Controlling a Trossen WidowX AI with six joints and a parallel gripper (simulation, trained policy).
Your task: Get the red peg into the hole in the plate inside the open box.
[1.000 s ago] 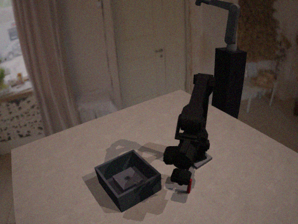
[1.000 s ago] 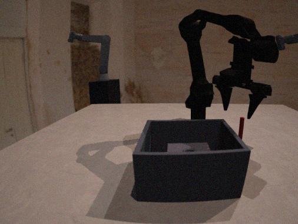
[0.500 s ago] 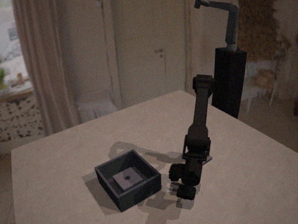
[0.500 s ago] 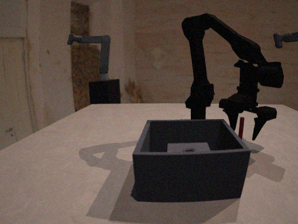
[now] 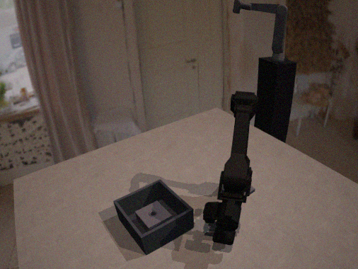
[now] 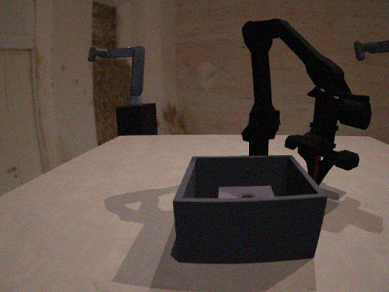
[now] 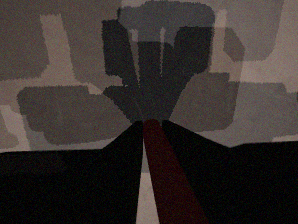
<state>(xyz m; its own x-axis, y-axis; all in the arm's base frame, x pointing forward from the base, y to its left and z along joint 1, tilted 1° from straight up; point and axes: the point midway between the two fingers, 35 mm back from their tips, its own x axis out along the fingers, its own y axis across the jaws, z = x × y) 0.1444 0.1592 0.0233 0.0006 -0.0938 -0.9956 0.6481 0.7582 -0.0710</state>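
Right now my gripper tip is 200 mm short of the grey plate, 130 mm to the left of it and 40 mm below it. The rest, counted from my gripper tip: dark blue box: 200 mm ahead, 130 mm to the right, 20 mm above; red peg: 40 mm above.
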